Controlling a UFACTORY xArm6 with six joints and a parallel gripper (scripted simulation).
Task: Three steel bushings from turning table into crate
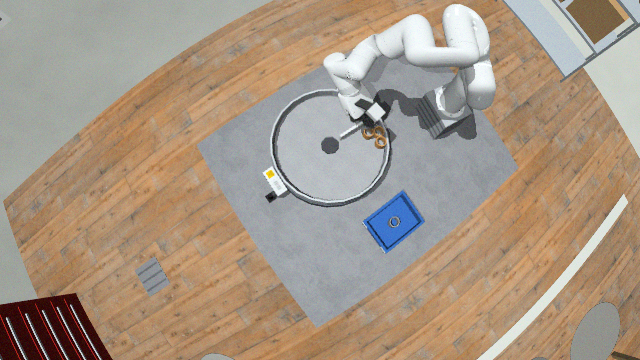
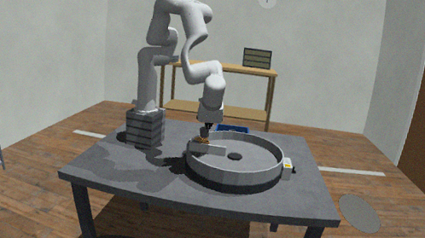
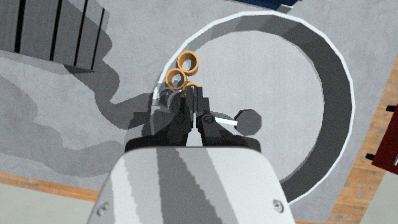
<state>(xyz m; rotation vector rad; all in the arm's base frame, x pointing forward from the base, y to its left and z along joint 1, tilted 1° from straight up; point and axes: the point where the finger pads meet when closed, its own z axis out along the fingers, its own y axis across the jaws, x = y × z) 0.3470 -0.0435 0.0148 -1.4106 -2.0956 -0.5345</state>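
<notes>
My hand is 350 mm to the right of the blue crate, 160 mm above it and 30 mm short of it. From my hand the other things lie so: round turning table (130 mm below, 130 mm ahead).
</notes>
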